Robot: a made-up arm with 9 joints. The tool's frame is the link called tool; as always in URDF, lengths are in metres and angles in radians. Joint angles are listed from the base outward. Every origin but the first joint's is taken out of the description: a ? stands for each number. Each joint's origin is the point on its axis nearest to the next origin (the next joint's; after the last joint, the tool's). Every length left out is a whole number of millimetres.
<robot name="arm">
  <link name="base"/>
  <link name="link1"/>
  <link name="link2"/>
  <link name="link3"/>
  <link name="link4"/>
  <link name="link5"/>
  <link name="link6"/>
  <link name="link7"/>
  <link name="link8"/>
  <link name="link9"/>
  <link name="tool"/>
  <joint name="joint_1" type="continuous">
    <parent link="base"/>
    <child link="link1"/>
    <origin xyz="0 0 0.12" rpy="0 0 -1.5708"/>
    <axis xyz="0 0 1"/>
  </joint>
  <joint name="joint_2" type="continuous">
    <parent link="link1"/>
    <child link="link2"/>
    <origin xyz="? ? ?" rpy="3.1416 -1.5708 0"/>
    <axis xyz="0 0 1"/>
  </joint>
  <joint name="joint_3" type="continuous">
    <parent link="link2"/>
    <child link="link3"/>
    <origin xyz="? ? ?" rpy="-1.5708 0 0"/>
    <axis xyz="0 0 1"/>
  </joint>
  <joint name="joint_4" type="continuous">
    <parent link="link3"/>
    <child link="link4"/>
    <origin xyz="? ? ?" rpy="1.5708 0 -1.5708"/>
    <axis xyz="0 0 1"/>
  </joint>
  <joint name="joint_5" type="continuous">
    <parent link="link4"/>
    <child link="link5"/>
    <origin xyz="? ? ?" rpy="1.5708 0 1.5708"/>
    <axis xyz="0 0 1"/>
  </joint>
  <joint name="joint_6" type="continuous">
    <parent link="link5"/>
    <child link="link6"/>
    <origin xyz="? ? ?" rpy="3.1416 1.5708 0"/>
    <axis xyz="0 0 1"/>
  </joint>
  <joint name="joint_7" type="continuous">
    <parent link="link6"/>
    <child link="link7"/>
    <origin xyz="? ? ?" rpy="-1.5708 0 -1.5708"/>
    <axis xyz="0 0 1"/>
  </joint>
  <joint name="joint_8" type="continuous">
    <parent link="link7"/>
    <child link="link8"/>
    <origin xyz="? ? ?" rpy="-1.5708 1.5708 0"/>
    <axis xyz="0 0 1"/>
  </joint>
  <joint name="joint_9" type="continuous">
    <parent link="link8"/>
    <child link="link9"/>
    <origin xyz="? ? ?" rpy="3.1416 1.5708 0"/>
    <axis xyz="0 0 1"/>
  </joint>
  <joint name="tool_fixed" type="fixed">
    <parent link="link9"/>
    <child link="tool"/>
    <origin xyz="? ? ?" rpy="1.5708 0 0"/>
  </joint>
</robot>
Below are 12 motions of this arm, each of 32 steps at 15 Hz.
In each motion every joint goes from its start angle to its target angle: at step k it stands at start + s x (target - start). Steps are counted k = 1, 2, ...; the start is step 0. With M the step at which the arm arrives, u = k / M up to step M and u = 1 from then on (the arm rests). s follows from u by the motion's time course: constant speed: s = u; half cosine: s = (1 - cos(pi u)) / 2; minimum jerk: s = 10 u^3 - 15 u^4 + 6 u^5.
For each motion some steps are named. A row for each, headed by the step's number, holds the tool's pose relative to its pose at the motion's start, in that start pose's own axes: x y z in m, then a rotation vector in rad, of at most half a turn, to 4 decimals.
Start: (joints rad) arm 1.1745 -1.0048 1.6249 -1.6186 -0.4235 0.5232 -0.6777 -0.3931 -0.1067
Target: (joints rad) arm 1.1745 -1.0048 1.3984 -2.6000 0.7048 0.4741 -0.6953 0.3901 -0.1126
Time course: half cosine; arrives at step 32
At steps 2, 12, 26, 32:
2: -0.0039 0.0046 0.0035 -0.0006 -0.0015 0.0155
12: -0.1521 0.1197 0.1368 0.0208 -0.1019 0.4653
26: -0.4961 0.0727 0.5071 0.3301 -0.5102 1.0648
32: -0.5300 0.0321 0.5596 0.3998 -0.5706 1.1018

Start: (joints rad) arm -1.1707 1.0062 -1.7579 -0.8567 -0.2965 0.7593 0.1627 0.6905 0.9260
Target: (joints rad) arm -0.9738 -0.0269 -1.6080 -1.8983 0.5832 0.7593 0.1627 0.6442 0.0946
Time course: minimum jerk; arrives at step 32
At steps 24, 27, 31, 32:
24: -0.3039 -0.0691 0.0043 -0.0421 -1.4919 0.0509
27: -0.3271 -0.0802 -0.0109 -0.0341 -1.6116 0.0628
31: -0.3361 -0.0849 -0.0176 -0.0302 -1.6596 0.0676
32: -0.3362 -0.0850 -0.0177 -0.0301 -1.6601 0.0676

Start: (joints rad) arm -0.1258 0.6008 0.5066 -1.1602 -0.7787 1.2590 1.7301 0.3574 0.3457
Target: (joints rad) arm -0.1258 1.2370 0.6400 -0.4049 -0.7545 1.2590 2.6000 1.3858 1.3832
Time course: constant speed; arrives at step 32
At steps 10, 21, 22, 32:
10: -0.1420 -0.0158 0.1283 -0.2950 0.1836 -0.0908
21: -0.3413 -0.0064 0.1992 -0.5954 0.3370 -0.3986
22: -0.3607 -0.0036 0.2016 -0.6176 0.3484 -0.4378
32: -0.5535 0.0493 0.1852 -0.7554 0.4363 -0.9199

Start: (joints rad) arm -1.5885 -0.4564 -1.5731 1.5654 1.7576 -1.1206 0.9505 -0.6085 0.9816
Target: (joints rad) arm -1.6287 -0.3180 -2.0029 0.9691 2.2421 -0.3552 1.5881 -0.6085 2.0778
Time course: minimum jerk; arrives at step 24
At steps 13, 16, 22, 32:
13: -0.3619 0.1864 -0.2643 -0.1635 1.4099 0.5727
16: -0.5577 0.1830 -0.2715 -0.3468 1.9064 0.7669
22: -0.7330 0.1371 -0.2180 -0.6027 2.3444 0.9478
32: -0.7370 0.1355 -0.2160 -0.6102 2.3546 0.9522

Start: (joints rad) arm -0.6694 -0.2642 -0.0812 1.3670 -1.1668 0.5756 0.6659 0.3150 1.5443
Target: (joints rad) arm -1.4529 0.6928 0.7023 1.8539 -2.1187 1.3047 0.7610 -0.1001 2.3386
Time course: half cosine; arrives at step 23
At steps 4, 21, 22, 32:
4: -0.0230 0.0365 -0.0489 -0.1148 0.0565 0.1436
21: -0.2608 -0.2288 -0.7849 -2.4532 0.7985 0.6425
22: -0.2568 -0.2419 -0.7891 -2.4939 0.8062 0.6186
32: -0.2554 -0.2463 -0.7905 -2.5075 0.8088 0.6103

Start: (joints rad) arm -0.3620 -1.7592 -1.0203 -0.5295 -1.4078 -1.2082 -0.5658 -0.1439 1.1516
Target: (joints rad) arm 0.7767 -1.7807 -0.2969 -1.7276 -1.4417 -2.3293 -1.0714 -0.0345 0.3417
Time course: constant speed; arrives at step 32
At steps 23, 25, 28, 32:
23: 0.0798 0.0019 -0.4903 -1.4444 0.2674 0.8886
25: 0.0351 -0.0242 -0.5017 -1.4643 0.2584 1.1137
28: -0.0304 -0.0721 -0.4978 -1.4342 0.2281 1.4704
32: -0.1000 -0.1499 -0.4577 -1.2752 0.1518 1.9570

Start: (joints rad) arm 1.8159 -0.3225 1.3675 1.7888 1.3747 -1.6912 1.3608 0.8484 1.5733
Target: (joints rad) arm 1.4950 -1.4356 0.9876 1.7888 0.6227 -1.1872 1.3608 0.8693 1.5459
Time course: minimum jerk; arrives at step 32
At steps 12, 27, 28, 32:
12: 0.0347 0.1094 -0.2164 -0.0612 -0.4902 -0.2266
27: 0.5248 0.3980 -0.4237 0.0972 -1.4922 -1.0674
28: 0.5360 0.4023 -0.4196 0.1056 -1.5064 -1.0872
32: 0.5489 0.4073 -0.4145 0.1157 -1.5227 -1.1106

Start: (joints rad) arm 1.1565 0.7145 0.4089 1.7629 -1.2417 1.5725 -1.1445 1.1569 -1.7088
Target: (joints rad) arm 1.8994 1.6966 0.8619 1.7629 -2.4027 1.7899 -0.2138 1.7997 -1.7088
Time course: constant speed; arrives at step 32
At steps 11, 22, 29, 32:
11: 0.0055 0.0494 -0.2433 0.5766 0.5851 0.5031
22: -0.1559 0.1421 -0.3738 1.1340 1.2037 0.8939
29: -0.2913 0.1456 -0.3652 1.4488 1.6451 1.0239
32: -0.3413 0.1271 -0.3430 1.5656 1.8493 1.0380

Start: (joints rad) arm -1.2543 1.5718 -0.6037 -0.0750 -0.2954 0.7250 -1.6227 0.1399 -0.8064
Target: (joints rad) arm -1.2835 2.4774 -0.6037 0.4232 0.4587 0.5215 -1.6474 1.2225 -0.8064
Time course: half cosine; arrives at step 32
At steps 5, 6, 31, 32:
5: 0.0229 -0.0024 0.0280 -0.0024 -0.0694 0.0048
6: 0.0322 -0.0039 0.0404 -0.0047 -0.0990 0.0056
31: 0.0975 -0.1668 0.4886 -0.5609 -0.8897 -0.4596
32: 0.0972 -0.1672 0.4895 -0.5633 -0.8904 -0.4620

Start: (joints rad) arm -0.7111 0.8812 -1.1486 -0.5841 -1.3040 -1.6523 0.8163 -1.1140 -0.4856
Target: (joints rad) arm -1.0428 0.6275 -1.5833 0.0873 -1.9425 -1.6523 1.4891 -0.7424 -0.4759
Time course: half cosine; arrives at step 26
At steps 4, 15, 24, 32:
4: -0.0238 -0.0055 0.0184 -0.0091 0.0742 -0.0097
15: -0.1797 -0.0994 0.2453 -0.0702 0.7422 0.1097
24: -0.2130 -0.2144 0.3656 -0.0802 1.0414 0.3713
32: -0.2137 -0.2196 0.3689 -0.0803 1.0499 0.3839

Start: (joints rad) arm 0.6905 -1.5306 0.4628 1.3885 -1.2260 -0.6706 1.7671 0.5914 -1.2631
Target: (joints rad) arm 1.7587 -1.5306 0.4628 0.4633 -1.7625 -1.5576 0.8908 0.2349 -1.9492
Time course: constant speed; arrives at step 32
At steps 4, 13, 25, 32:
4: 0.0459 -0.0121 -0.0627 -0.2398 -0.0994 -0.1816
13: 0.1526 -0.0862 -0.1934 -0.8149 -0.2452 -0.4818
25: 0.2428 -0.2681 -0.3370 -1.5331 -0.1585 -0.5607
32: 0.2401 -0.3815 -0.3967 -1.7947 0.0398 -0.4219

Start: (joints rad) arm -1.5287 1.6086 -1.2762 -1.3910 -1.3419 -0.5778 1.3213 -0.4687 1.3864
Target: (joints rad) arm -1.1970 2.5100 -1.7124 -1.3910 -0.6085 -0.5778 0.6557 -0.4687 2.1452
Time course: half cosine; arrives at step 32
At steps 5, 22, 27, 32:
5: -0.0190 0.0188 0.0527 0.0062 -0.0883 0.0294
22: -0.4644 0.0984 0.3165 0.0093 -1.2035 0.0173
27: -0.5380 0.1110 0.2803 0.0212 -1.4446 -0.0841
32: -0.5563 0.1177 0.2633 0.0287 -1.5286 -0.1293

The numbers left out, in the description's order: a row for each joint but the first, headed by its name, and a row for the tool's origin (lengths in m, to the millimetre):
joint_2: -0.041 0.052 0
joint_3: 0 -0.004 0
joint_4: 0.233 0.101 0
joint_5: -0.293 -0.091 0
joint_6: -0.094 0.149 0
joint_7: 0.446 0 0
joint_8: -0.055 -0.133 0
joint_9: 0.219 -0.115 0
tool: 0.062 -0.076 0

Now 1 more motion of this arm.
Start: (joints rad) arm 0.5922 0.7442 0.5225 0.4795 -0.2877 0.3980 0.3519 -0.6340 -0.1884
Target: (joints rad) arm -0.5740 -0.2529 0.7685 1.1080 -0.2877 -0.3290 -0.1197 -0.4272 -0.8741
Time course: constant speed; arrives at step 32
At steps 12, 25, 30, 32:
12: 0.3324 -0.4217 0.0752 -0.7630 -0.6857 -0.3419
25: 0.3424 -0.8401 0.3562 -1.7665 -0.9618 -0.5522
30: 0.2607 -0.9489 0.4669 -2.1534 -0.8683 -0.5847
32: 0.2184 -0.9820 0.5070 -2.2976 -0.7943 -0.5896

